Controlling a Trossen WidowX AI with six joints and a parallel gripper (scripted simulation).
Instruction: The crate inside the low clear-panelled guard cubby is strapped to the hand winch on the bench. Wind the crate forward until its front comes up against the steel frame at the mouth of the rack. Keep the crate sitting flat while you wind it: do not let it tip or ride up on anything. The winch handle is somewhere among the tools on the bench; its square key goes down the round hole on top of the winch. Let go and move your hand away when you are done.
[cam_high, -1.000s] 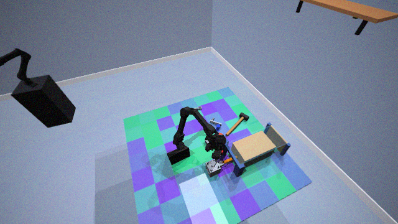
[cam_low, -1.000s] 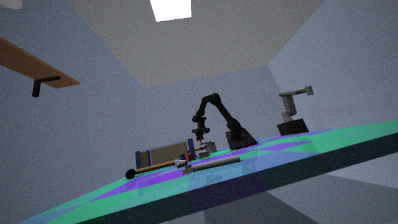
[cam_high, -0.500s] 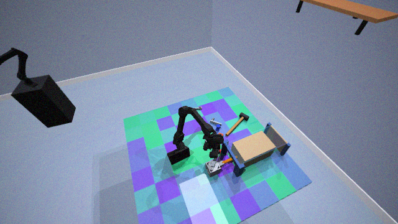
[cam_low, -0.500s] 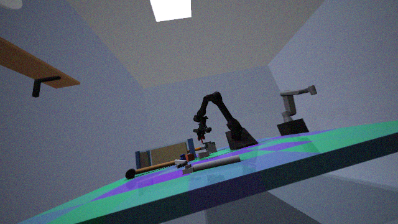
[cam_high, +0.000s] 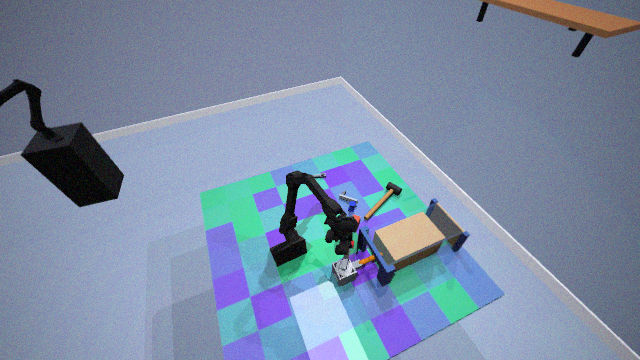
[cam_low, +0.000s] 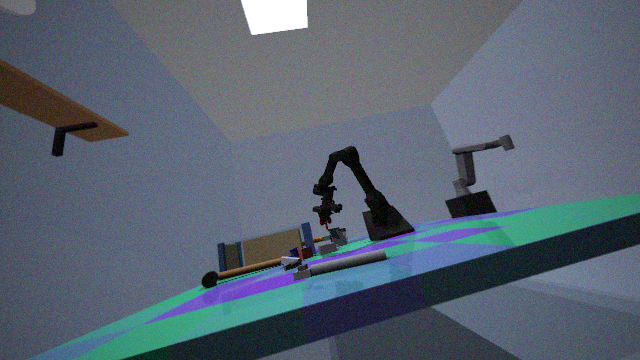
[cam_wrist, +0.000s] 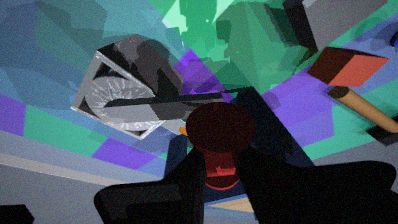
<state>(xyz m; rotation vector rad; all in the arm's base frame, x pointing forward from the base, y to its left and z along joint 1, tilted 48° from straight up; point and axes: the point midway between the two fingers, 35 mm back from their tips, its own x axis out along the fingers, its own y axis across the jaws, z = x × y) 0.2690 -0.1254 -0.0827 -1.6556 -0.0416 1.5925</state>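
The red-knobbed crank handle is 30 mm behind my gripper tip, 20 mm to the right of it and 30 mm below it. The rest, counted from my gripper tip: blue steel frame (90 mm ahead, 60 mm to the right, 30 mm below); then dark red knob (10 mm behind, 10 mm to the left); then grey hand winch (80 mm behind, 90 mm to the right, 100 mm below).
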